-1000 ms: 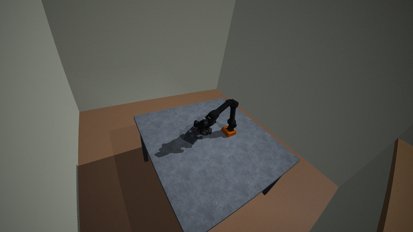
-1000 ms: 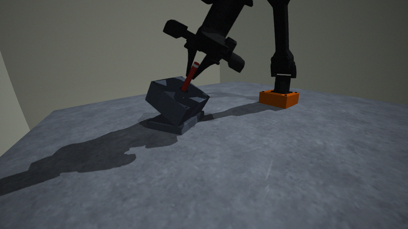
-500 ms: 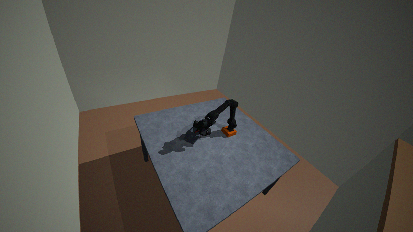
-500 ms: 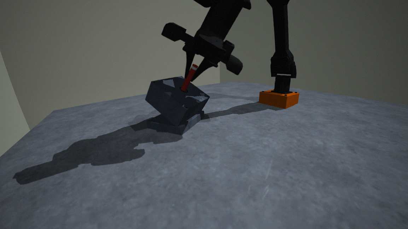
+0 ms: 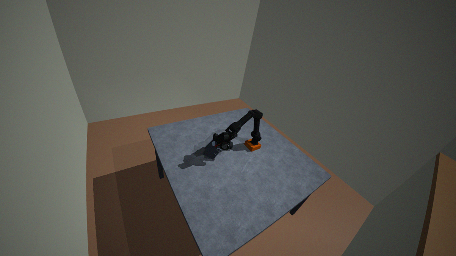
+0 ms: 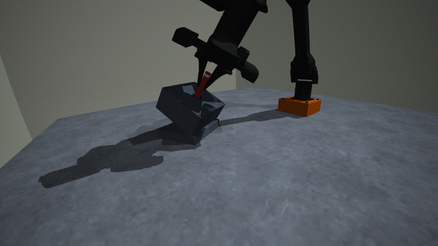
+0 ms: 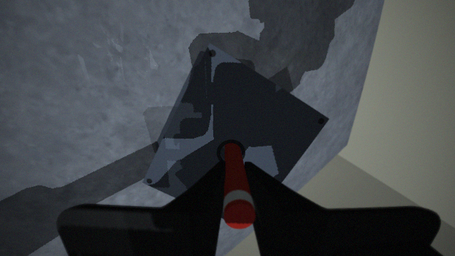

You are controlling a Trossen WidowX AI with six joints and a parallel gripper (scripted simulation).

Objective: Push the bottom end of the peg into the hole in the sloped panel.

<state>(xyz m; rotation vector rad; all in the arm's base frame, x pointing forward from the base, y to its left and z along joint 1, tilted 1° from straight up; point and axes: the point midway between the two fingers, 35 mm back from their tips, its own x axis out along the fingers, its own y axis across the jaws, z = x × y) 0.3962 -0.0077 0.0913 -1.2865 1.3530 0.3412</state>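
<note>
The dark grey sloped panel is 10 mm ahead of my gripper tip, 20 mm to the right of it and 40 mm below it. The rest, counted from my gripper tip: red round peg (10 mm behind, 10 mm to the left, 10 mm above).
</note>
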